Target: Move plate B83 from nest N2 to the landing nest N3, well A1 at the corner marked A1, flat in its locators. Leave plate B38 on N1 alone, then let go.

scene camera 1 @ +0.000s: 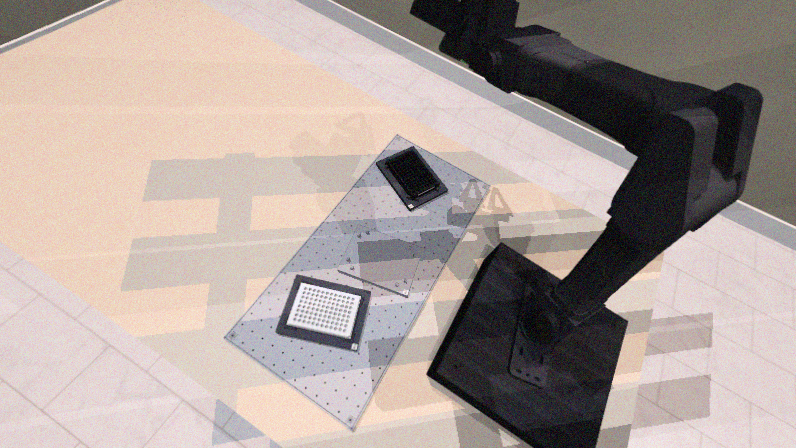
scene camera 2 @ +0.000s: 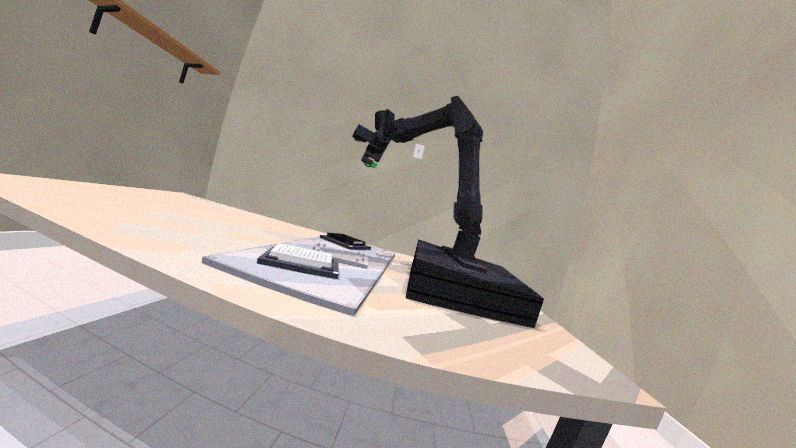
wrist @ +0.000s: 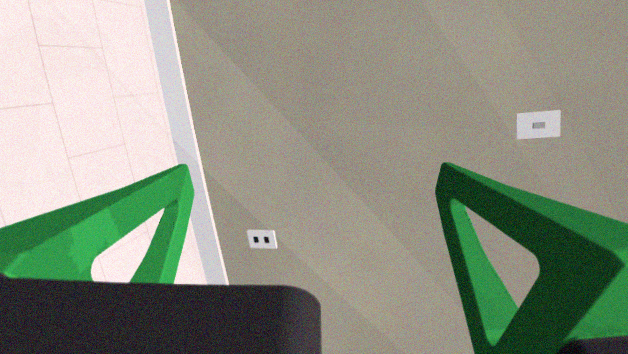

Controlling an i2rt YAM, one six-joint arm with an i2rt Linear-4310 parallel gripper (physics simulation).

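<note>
A black plate (scene camera 1: 411,175) sits on a nest at the far end of the grey perforated baseplate (scene camera 1: 355,267). A white plate (scene camera 1: 325,309) sits on a black nest at the near end. I cannot read which label belongs to which. Between them lies an empty nest area (scene camera 1: 388,260). My gripper (wrist: 314,177) (scene camera 2: 370,158) with green fingers is open and empty, held high above the table, well apart from both plates. The wrist view shows only wall and floor between the fingers.
The arm's black base (scene camera 1: 529,342) stands right beside the baseplate. The table edge runs along the far side (scene camera 1: 569,124). A wooden shelf (scene camera 2: 151,36) hangs on the wall at the left.
</note>
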